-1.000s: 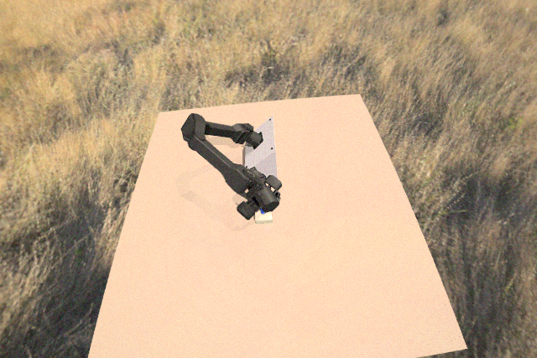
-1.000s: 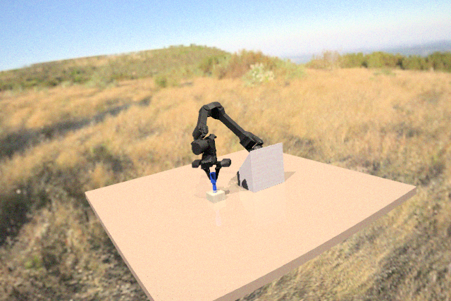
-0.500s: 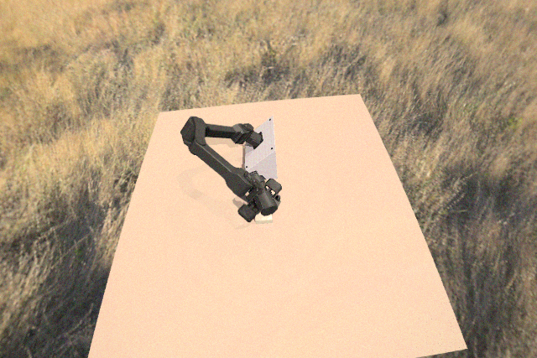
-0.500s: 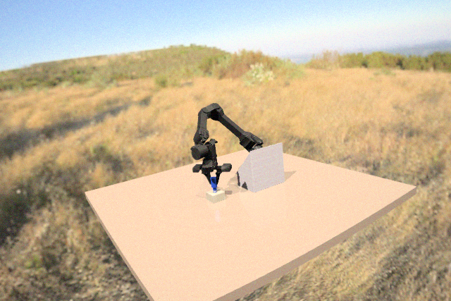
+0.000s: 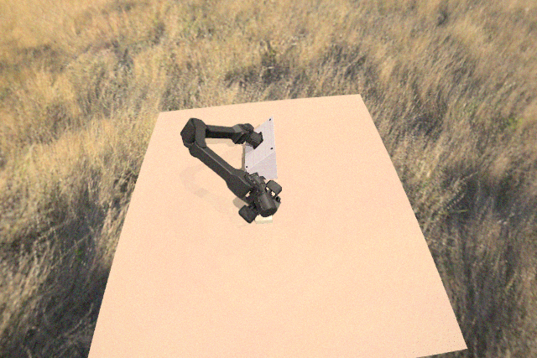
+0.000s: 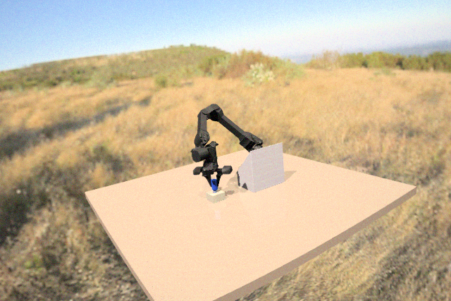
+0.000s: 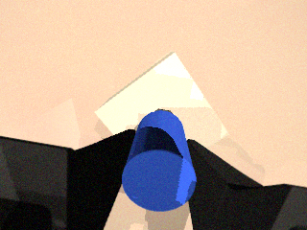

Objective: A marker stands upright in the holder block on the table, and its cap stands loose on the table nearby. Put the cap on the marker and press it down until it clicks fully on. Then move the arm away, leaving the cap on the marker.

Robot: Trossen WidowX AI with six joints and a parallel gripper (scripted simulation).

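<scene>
Right now the blue marker cap is 1 cm above my gripper tip.
</scene>
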